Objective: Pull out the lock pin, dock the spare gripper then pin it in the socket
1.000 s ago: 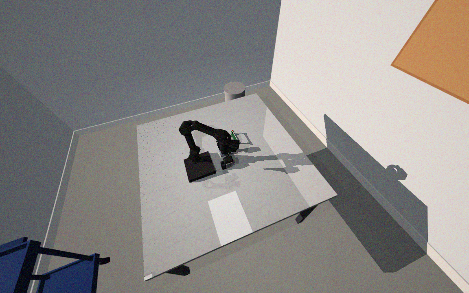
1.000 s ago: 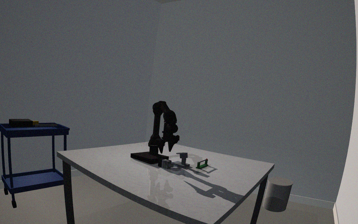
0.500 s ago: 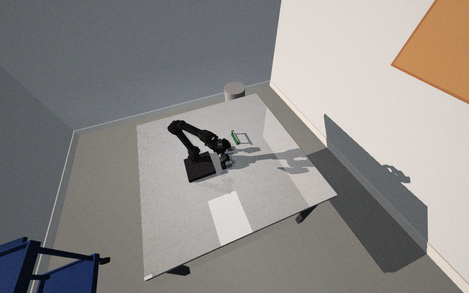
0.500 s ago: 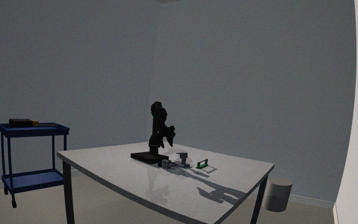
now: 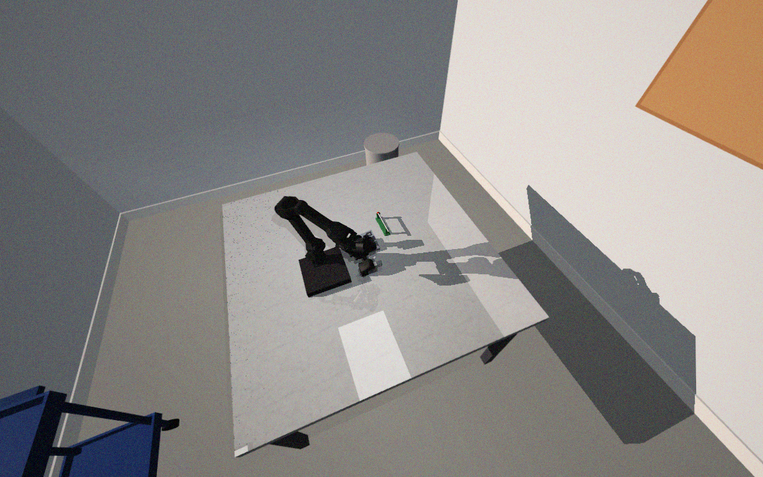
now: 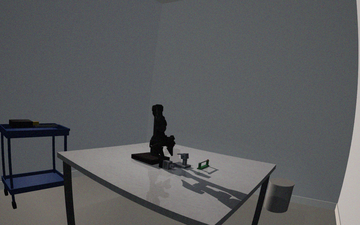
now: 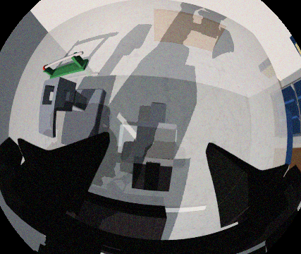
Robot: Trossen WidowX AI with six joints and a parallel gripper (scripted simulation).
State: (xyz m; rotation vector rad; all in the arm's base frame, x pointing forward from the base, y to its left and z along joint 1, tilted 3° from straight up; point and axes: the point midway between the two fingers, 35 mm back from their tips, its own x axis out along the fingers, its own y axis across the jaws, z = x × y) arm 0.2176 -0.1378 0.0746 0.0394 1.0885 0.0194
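My gripper tip is 60 mm above the spare gripper. From my gripper tip the other things lie so: mount (30 mm ahead, 140 mm to the left, 40 mm below); then green rack (150 mm ahead, 240 mm to the left, 60 mm below).
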